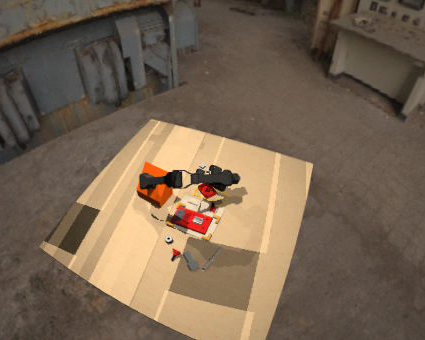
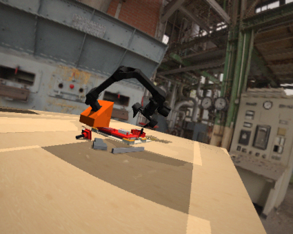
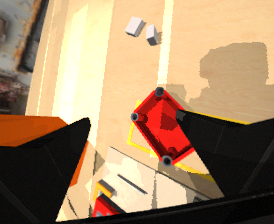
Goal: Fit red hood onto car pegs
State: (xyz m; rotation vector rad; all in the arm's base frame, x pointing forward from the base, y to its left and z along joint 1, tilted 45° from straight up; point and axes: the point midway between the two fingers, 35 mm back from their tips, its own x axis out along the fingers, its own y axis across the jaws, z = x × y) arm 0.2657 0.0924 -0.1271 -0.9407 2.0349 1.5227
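Right now the red hood is 20 mm ahead of my gripper tip and 70 mm below it. Round my gripper tip: thin grey rod: 240 mm ahead, 380 mm to the right, 70 mm below.
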